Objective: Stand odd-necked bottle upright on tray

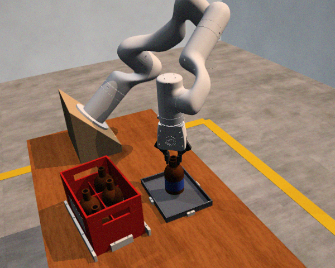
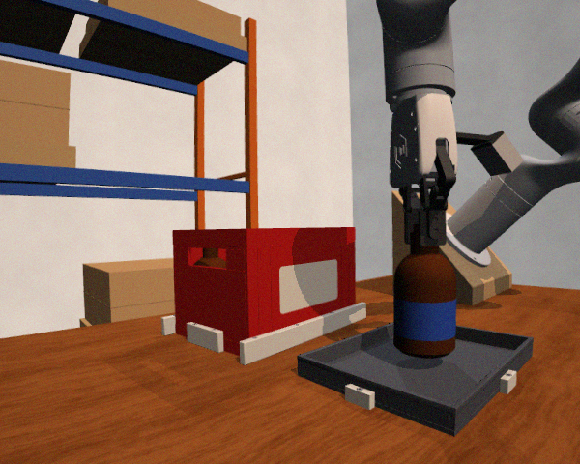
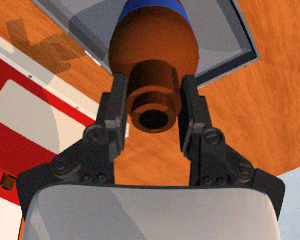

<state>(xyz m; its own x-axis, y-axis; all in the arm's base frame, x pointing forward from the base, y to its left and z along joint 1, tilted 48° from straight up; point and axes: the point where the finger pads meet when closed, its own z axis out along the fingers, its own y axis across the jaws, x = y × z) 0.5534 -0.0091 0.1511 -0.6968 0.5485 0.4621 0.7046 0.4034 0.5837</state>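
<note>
Now: hand 16 cm above the dark grey tray. From my hand the other things lie so: red crate: 3 cm behind, 29 cm to the right, 9 cm below; brown bottle: 6 cm ahead, 33 cm to the right, 8 cm below.
</note>
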